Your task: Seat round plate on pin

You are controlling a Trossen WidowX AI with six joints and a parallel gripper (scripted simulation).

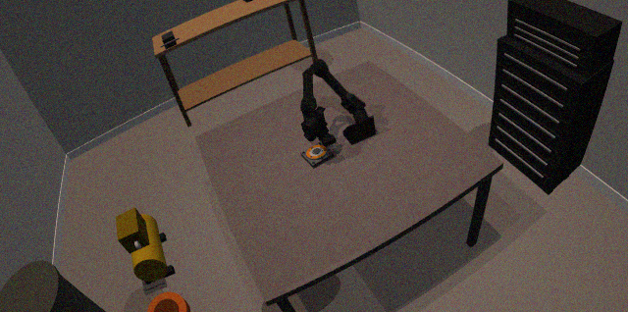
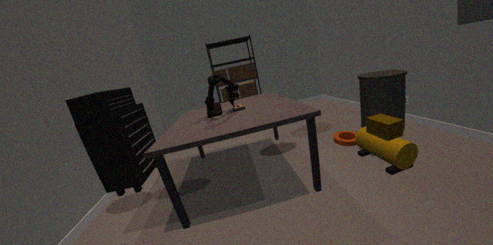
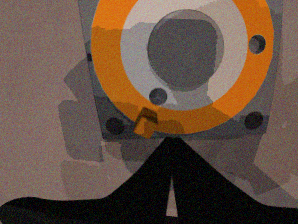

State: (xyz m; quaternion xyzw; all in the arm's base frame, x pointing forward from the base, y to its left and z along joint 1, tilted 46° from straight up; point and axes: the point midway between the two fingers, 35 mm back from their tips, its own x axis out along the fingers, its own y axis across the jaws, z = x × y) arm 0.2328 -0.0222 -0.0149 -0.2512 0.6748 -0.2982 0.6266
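Right now the grey square base is 5 cm ahead of my gripper tip, 3 cm below it and 1 cm to the right of it.
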